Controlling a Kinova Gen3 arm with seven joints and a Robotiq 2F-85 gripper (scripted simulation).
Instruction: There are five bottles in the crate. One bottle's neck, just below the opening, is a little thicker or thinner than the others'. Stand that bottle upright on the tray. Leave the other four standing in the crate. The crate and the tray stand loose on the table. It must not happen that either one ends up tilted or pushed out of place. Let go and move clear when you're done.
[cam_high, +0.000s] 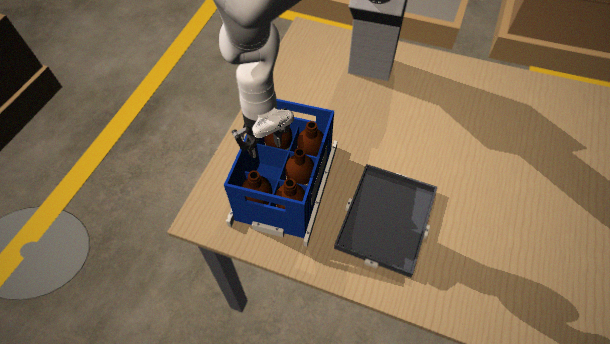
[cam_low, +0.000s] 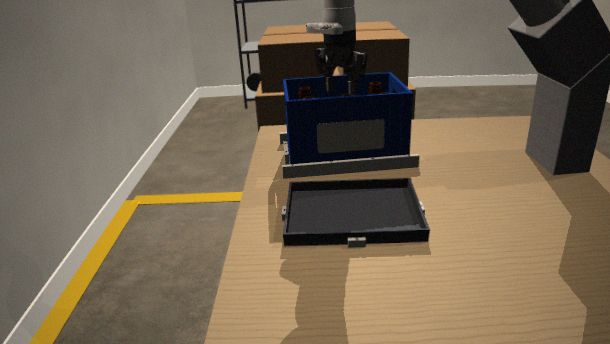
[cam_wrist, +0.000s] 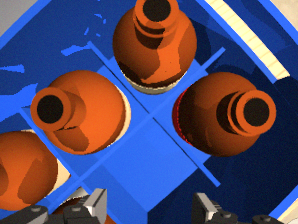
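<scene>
The blue crate is 7 cm below my hand, 4 cm to the left of it and 1 cm behind it. Also, from my hand: dark grey tray (31 cm to the left, 14 cm below, 6 cm behind).
</scene>
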